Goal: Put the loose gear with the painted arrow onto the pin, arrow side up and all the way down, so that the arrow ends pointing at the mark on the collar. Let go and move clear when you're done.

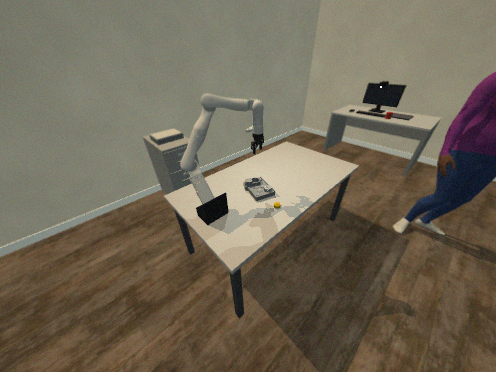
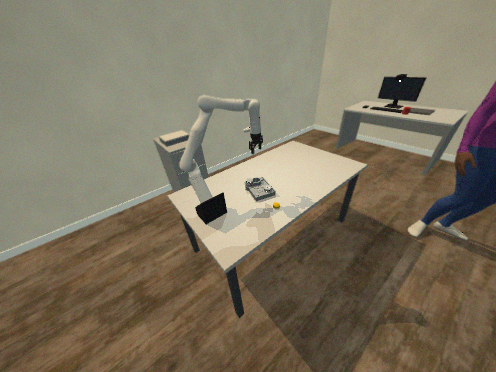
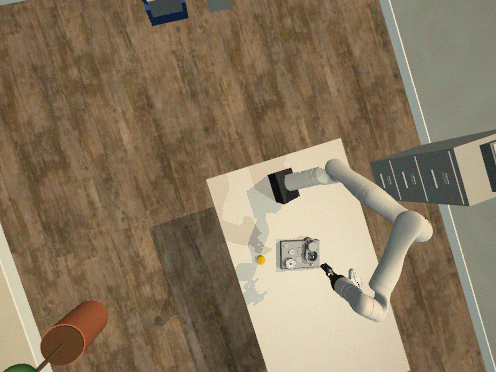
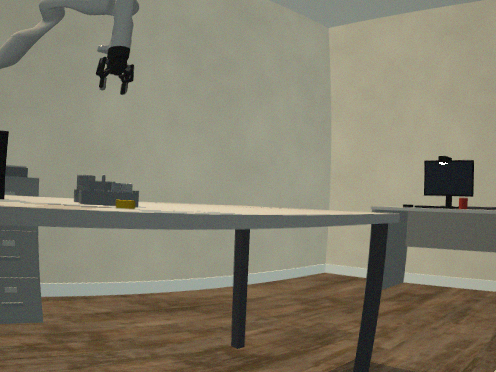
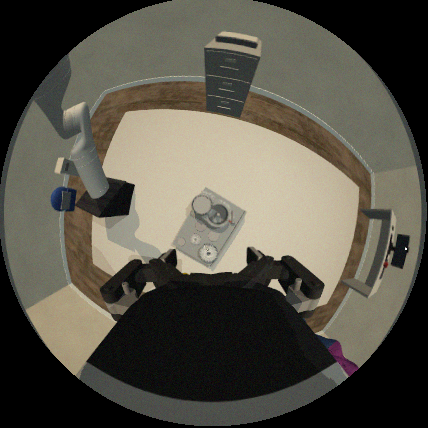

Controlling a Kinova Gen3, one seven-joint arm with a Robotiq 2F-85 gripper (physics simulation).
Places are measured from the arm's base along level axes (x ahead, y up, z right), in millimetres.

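Pixels of known places: gripper, fingertip midpoint: (image 1: 257,151) (image 2: 256,151) (image 3: 326,273) (image 4: 112,92) (image 5: 211,255); arm's base at its link origin: (image 1: 208,201) (image 2: 207,200) (image 3: 289,183) (image 5: 99,189).
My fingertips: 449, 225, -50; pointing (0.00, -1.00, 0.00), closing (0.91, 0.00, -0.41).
Ahead of a thing's pixels: the offset from my fingertips to its top centre, as dx, dy, dz. "pt": to the spot under its first point. Level surfaces: height alone.
A grey block @[-9, -254, +18] (image 1: 264,197) (image 2: 265,196) (image 3: 303,264) (image 4: 106,197) (image 5: 230,234) lies on the table. It carries a round collar @[pt +28, -276, -72] (image 5: 227,207) with a dark inside and a small red mark at its rim, a taller round disc @[pt -48, -260, -47] (image 5: 202,205) beside it, and a pale toothed gear @[+30, -281, +96] (image 3: 290,263) (image 5: 208,253) near another corner. A small yellow round piece @[-9, -324, +263] (image 1: 277,205) (image 2: 276,205) (image 3: 260,259) (image 4: 125,204) lies on the table beside the block. No painted arrow can be made out. My gripper (image 1: 257,150) (image 2: 256,150) (image 3: 325,266) (image 4: 113,91) (image 5: 211,255) is open and empty, pointing down, high above the table.
The arm's black base (image 1: 212,209) (image 3: 283,186) (image 5: 117,198) stands on the table @[dy -343] (image 1: 310,167) near one end. A filing cabinet (image 3: 425,175) (image 5: 231,80) stands beyond the table's edge. A person (image 1: 467,150) (image 2: 480,165) stands near a desk (image 1: 395,120) with a monitor.
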